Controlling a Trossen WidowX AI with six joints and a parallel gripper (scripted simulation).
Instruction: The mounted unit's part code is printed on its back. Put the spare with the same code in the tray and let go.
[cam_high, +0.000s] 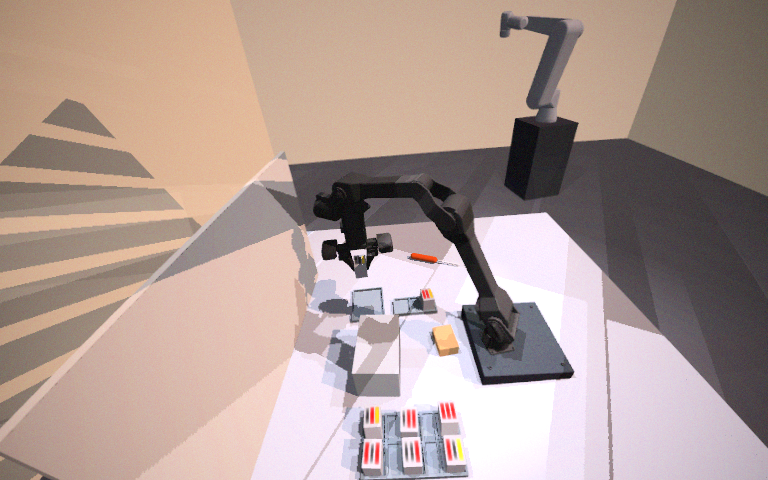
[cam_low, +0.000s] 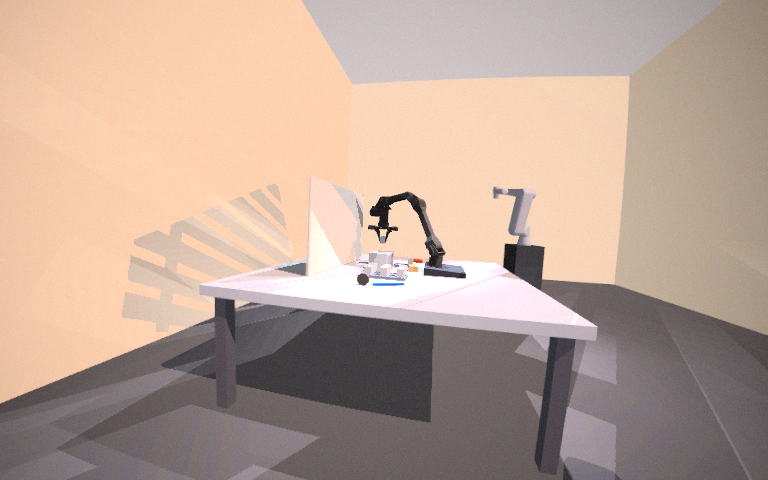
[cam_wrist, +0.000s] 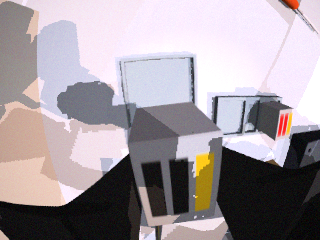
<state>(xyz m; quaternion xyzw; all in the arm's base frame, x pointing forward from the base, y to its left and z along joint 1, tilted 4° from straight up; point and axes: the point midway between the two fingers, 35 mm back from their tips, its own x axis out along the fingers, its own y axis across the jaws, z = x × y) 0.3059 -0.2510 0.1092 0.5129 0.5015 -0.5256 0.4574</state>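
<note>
The grey tray lies 140 mm below my gripper tip. From my gripper tip the other things lie so: tan block: 190 mm to the left, 180 mm behind, 130 mm below; blue pen: 580 mm to the left, 140 mm below, 50 mm behind.
</note>
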